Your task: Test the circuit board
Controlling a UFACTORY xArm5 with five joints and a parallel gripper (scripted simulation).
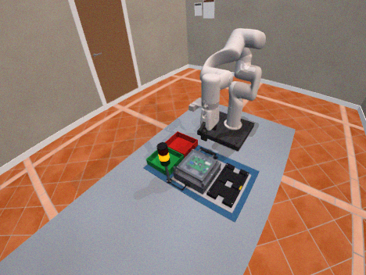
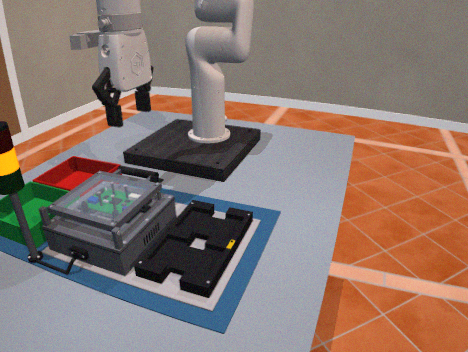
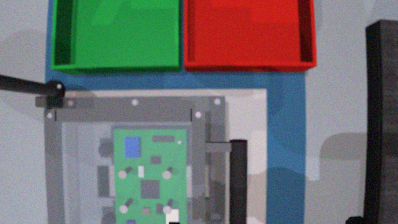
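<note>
Now: the black catch 13 cm below my hand, 6 cm to the left of it and 2 cm ahead of it. The rest, counted from my hand: red bin 20 cm to the right, 20 cm below, 2 cm behind; green circuit board 15 cm below, 8 cm ahead; clear lid 13 cm below, 9 cm ahead.
</note>
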